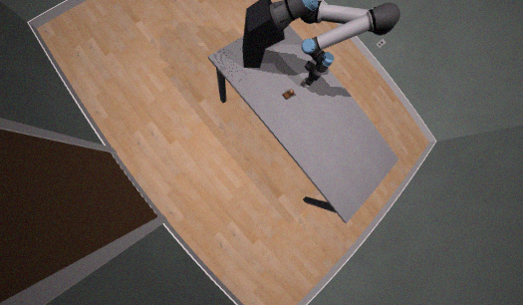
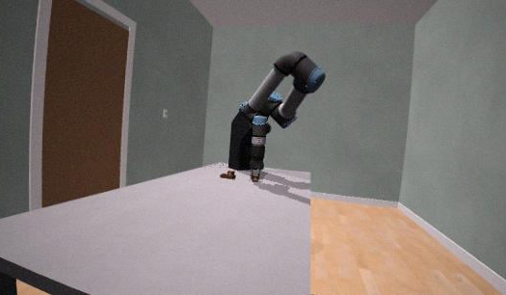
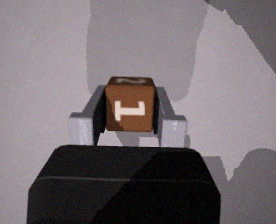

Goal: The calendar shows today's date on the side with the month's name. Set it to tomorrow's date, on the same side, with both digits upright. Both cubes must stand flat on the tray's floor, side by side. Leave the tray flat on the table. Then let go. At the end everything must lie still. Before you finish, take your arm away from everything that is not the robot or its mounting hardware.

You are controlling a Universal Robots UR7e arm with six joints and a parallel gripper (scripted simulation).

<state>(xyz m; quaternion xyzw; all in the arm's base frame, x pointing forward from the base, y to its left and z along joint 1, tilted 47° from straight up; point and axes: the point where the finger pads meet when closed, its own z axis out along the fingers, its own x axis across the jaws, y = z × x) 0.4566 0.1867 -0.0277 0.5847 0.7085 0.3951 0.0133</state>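
Right now the brown wooden cube is 1 cm below my hand. Also, from my hand: calendar tray (16 cm to the right, 2 cm below, 1 cm ahead).
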